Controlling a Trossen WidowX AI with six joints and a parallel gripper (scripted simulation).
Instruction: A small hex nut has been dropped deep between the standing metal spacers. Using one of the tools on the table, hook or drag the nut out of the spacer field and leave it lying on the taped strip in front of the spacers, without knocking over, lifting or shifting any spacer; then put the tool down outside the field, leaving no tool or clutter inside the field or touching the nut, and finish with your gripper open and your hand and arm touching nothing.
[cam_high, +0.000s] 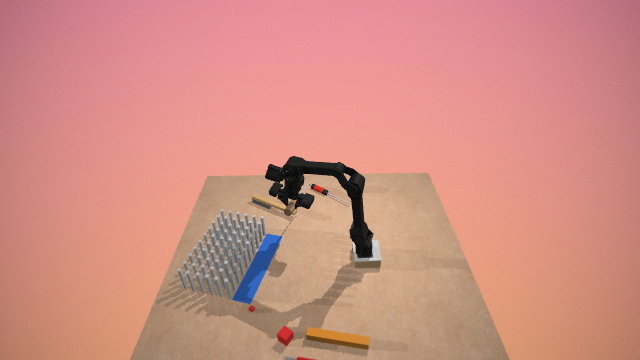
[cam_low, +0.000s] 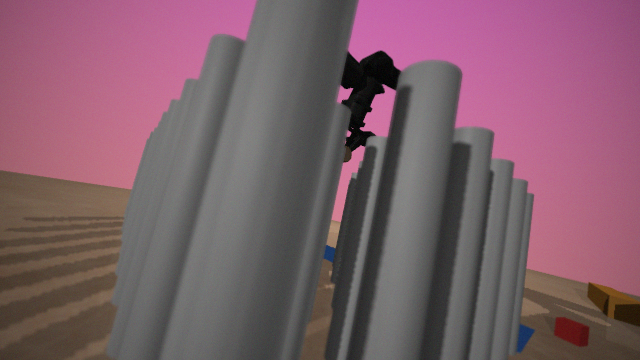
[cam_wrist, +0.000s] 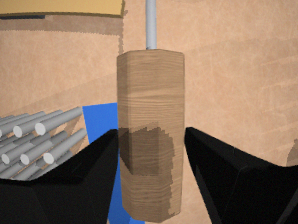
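Now: gripper tip 19 cm above the blue taped strip, 16 cm to the right of it and 15 cm short of it. From my gripper tip the other things lie so: red cube: 50 cm to the left, 17 cm below, 2 cm ahead; then blue block: 37 cm to the right, 31 cm behind, 17 cm below; then small red ball: 38 cm to the left, 18 cm below, 15 cm ahead.
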